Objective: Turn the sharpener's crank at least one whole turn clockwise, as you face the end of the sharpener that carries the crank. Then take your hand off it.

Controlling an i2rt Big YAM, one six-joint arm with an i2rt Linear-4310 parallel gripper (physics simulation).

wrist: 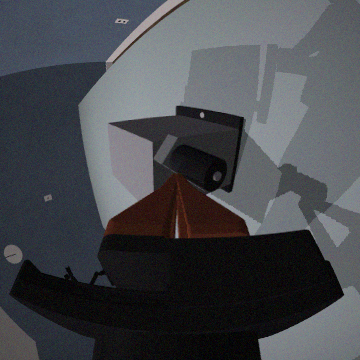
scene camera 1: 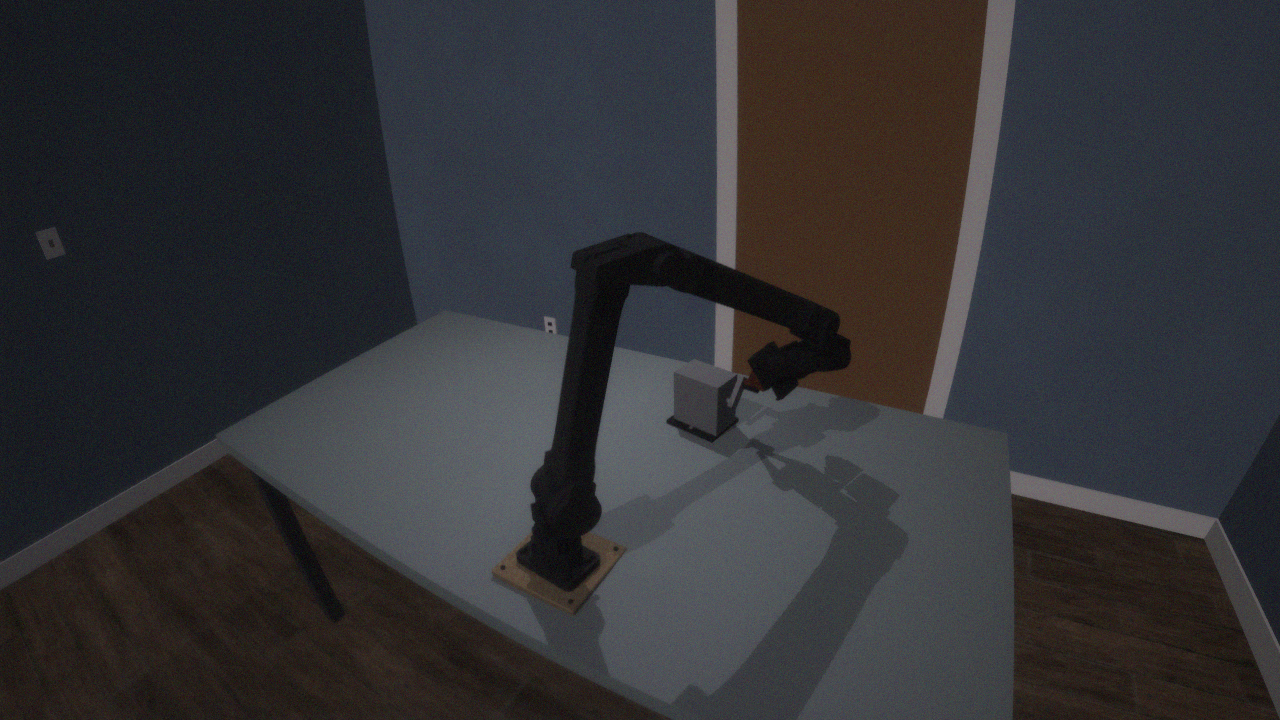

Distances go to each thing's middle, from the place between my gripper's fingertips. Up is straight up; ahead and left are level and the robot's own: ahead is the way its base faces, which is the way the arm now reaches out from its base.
Now: the sharpener [scene camera 1: 705, 397] 70 mm to the left of my hand and 60 mm below it. The rest, counted from my hand: black crank handle [wrist: 198, 166] 10 mm ahead, 10 mm to the right, 10 mm below.
